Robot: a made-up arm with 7 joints.
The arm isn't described. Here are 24 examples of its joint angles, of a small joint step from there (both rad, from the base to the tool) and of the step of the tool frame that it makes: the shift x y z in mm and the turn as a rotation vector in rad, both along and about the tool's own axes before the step.
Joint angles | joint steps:
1: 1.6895 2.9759 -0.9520 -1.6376 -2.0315 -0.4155 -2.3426 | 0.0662 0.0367 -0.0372 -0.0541 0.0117 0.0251 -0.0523
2: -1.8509 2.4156 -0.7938 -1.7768 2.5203 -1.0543 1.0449 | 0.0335 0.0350 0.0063 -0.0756 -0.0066 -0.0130 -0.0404
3: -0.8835 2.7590 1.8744 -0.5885 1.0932 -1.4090 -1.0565 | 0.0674 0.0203 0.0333 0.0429 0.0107 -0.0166 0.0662
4: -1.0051 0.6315 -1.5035 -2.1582 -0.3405 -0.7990 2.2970 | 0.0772 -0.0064 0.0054 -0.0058 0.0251 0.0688 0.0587
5: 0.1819 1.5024 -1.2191 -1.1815 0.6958 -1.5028 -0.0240 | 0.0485 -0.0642 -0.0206 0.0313 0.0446 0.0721 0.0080
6: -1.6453 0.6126 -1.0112 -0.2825 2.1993 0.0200 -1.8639 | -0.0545 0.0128 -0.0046 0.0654 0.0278 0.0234 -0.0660
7: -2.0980 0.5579 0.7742 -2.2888 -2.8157 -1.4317 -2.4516 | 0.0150 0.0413 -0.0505 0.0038 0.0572 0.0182 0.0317
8: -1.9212 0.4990 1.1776 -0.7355 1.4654 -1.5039 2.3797 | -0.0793 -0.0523 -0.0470 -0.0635 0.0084 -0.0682 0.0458
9: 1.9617 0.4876 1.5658 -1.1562 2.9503 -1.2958 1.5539 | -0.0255 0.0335 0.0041 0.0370 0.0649 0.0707 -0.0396
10: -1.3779 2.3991 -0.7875 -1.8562 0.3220 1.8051 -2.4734 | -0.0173 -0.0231 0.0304 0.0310 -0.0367 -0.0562 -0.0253
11: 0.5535 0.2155 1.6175 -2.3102 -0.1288 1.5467 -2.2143 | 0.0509 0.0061 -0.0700 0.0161 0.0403 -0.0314 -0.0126
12: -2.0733 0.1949 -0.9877 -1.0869 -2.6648 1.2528 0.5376 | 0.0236 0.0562 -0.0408 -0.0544 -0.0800 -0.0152 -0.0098
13: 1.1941 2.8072 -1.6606 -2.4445 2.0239 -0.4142 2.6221 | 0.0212 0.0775 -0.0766 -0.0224 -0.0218 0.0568 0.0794
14: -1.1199 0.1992 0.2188 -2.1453 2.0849 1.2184 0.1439 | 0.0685 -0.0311 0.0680 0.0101 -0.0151 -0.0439 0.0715
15: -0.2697 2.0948 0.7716 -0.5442 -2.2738 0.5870 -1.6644 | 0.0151 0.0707 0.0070 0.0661 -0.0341 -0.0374 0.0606
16: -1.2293 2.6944 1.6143 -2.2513 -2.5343 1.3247 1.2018 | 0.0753 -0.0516 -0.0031 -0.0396 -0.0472 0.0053 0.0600
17: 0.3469 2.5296 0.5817 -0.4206 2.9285 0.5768 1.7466 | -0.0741 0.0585 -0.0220 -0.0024 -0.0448 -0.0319 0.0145
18: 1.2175 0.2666 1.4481 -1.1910 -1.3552 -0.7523 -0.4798 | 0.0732 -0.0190 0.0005 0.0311 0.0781 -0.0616 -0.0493
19: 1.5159 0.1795 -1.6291 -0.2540 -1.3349 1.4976 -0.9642 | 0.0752 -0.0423 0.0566 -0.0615 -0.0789 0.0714 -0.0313
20: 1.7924 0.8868 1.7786 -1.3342 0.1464 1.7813 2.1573 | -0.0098 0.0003 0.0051 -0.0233 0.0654 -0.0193 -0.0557
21: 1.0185 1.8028 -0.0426 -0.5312 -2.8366 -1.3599 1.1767 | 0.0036 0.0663 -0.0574 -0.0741 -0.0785 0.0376 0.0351
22: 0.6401 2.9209 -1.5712 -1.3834 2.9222 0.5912 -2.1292 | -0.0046 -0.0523 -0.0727 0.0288 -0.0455 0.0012 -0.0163
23: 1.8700 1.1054 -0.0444 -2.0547 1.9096 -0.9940 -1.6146 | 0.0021 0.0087 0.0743 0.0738 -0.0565 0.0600 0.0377
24: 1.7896 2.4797 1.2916 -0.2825 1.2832 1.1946 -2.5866 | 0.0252 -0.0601 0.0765 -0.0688 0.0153 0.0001 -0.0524
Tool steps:
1: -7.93 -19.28 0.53 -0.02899 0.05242 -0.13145
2: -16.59 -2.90 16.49 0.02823 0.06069 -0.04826
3: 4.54 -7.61 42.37 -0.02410 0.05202 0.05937
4: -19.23 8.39 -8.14 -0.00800 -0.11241 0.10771
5: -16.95 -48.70 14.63 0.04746 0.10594 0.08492
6: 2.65 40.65 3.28 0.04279 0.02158 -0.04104
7: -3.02 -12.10 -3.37 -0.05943 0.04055 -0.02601
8: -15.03 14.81 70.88 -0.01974 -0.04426 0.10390
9: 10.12 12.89 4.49 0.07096 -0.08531 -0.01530
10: -11.10 -8.12 -3.40 0.01870 0.05073 0.03312
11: 10.00 8.87 -3.24 0.05374 -0.01982 -0.09211
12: -12.43 6.57 21.60 0.07642 -0.08308 -0.02060
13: 14.81 -1.85 32.85 -0.03740 -0.11921 0.08984
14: -18.21 3.90 38.94 0.02951 -0.15674 0.08873
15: 13.39 -23.87 -24.64 0.01773 0.00545 -0.01317
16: 20.95 24.29 14.38 -0.02157 0.02029 0.06964
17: -58.40 -1.31 11.36 -0.04497 0.05448 -0.06182
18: -15.42 -25.06 42.11 -0.01318 -0.02351 -0.00362
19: -33.20 32.31 56.36 -0.00493 -0.00396 0.06313
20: -0.47 1.82 7.51 0.00397 0.08600 -0.06686
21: -26.16 -2.22 32.91 0.04288 0.19122 0.00120
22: -17.78 -18.87 -27.64 -0.07896 0.04829 -0.02992
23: -15.57 24.98 -28.69 0.02330 -0.04797 -0.06031
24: 2.69 -14.82 -15.36 0.06335 -0.04209 -0.03876
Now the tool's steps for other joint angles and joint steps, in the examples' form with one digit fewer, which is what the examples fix.
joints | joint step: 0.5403 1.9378 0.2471 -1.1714 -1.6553 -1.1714 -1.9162 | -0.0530 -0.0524 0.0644 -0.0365 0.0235 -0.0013 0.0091
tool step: -2.9 -2.7 15.3 -0.1223 0.0746 0.0388
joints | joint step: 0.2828 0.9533 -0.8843 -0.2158 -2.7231 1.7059 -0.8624 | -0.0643 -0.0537 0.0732 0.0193 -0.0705 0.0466 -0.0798
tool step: 1.6 12.5 -50.0 -0.1065 0.0414 -0.0889
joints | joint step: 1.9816 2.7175 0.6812 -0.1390 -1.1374 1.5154 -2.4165 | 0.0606 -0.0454 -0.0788 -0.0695 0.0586 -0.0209 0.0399
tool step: -3.6 1.4 61.9 0.0480 0.1302 0.0680
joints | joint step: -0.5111 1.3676 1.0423 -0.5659 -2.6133 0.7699 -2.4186 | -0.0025 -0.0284 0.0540 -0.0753 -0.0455 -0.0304 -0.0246
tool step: 4.0 -8.4 -4.8 -0.0149 -0.0185 -0.0128
